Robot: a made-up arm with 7 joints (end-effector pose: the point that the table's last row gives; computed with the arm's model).
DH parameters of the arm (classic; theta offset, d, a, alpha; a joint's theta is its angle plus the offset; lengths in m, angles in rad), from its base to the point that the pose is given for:
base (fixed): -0.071 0 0 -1.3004
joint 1: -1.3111 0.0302 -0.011 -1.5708
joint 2: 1.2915 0 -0.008 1.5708
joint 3: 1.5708 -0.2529 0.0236 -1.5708
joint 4: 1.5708 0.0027 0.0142 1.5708
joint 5: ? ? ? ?
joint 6: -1.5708 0 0.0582 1.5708
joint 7: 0 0 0 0
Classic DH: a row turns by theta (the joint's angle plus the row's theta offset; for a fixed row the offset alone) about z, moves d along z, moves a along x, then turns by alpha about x.
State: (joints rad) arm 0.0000 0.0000 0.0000 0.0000 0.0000 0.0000 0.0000
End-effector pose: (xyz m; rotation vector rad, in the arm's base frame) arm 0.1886 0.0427 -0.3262 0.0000 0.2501 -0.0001
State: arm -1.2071 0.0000 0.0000 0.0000 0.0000 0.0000 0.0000
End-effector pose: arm 0.3693 -0.0732 0.0449 -0.0407 -0.9126 -0.3231
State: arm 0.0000 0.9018 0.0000 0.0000 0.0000 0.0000 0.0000
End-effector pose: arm 0.2158 0.2482 -0.2197 0.8970 0.2328 -0.1129
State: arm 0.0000 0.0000 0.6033 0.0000 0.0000 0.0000 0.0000
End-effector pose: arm 0.1420 0.1917 -0.3143 0.0754 0.2424 0.6000
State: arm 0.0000 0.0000 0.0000 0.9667 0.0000 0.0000 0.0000
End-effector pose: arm 0.0296 0.0428 -0.4829 0.0001 1.2168 -0.0001
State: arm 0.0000 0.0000 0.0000 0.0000 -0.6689 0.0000 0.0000
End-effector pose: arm 0.1886 0.0427 -0.3262 -0.6653 0.2407 0.0835
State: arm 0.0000 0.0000 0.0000 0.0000 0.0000 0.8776 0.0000
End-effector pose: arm 0.1571 0.0427 -0.3643 0.0001 1.1277 -0.0001
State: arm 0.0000 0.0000 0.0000 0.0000 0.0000 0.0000 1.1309
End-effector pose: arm 0.1886 0.0427 -0.3262 0.1414 0.2227 1.1246
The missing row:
joint 5: 0 0.1816 0 -1.5708
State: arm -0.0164 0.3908 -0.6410 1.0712 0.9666 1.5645 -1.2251
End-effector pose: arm -0.0089 0.2040 -0.4111 0.7041 2.9131 0.1467
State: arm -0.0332 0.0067 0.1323 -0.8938 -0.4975 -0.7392 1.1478
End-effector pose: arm 0.1272 0.0800 -0.0969 -1.1927 -1.0069 1.0104
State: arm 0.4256 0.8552 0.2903 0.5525 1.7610 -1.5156 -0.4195
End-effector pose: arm -0.0432 0.3271 -0.2835 1.0327 0.7791 -2.3086
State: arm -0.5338 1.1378 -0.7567 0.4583 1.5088 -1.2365 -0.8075
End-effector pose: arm 0.2223 0.2518 -0.2617 -1.6285 -0.5832 2.1881
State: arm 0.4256 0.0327 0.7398 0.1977 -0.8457 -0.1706 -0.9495
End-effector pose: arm -0.0663 0.2424 -0.3394 -0.4697 0.0110 0.2257
